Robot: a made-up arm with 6 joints.
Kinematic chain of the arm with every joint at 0, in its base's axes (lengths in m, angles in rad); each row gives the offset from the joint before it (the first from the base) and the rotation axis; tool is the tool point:
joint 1: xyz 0 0 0.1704 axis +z
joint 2: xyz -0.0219 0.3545 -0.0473 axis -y
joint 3: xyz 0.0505 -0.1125 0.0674 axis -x
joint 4: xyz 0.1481 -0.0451 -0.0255 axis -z
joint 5: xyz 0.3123 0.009 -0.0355 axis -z
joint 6: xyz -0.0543 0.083 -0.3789 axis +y
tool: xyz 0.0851 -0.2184 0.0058
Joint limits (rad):
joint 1: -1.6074..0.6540
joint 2: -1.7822..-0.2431
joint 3: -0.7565..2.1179
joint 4: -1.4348..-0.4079
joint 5: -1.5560..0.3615
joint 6: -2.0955..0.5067
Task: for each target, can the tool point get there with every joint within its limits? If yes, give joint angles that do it. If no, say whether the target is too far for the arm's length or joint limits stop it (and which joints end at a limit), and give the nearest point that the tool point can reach.
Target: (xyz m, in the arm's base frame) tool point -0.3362 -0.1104 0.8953
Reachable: no: joint limits stop it (at a limit: joint 1, joint 2, joint 3, joint 4, joint 5, joint 6) | nearest point -0.0613 -0.4243 0.3258 | short by 0.706 m
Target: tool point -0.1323 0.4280 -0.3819
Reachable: yes | joints -0.1275 -1.2772 0.0820 -1.2250 -0.4213 -1.6486
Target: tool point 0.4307 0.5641 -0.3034
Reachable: yes | joints -0.2785 -0.7856 -0.5209 -0.9375 -1.4041 -1.3190
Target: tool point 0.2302 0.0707 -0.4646
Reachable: yes | joints -0.2798 -0.7440 0.4030 -0.5483 -0.4142 -1.0349
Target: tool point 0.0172 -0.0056 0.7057
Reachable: no: joint limits stop it (at a limit: joint 2, joint 3, joint 4, joint 5, joint 6) | nearest point 0.4076 -0.1327 0.3258 | short by 0.559 m
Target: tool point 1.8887 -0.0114 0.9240
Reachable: no: too far | nearest point 0.8719 -0.0053 0.0822 | short by 1.320 m
